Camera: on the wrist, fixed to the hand. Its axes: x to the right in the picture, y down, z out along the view.
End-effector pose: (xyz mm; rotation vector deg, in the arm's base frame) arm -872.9 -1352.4 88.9 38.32 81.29 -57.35
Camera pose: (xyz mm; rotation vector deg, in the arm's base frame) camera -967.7 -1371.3 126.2 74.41 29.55 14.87
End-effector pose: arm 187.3 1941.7 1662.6 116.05 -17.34 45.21
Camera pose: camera 207.9 2015.4 1592.8 82.71 -113.78 85.92
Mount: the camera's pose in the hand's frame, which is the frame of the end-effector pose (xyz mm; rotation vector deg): -22.1 -97.8 -26.0 -4.71 -3.87 88.00
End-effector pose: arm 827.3 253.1 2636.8 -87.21 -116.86 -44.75
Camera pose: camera 740.1 198.4 2625.1 -140.17 -21.85 -7.58
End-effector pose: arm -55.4 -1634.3 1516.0 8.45 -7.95 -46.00
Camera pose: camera -134.8 -1683.3 1471.0 -4.85 -13.10 41.19
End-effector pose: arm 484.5 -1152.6 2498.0 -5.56 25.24 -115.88
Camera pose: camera 406.2 -1086.0 2510.5 6.23 20.37 -28.08
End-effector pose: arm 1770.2 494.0 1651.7 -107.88 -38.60 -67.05
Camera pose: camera 1673.3 524.0 1672.5 -100.54 44.40 -5.54
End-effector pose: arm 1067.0 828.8 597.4 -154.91 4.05 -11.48
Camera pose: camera 1043.1 908.7 658.9 -112.77 112.59 20.67
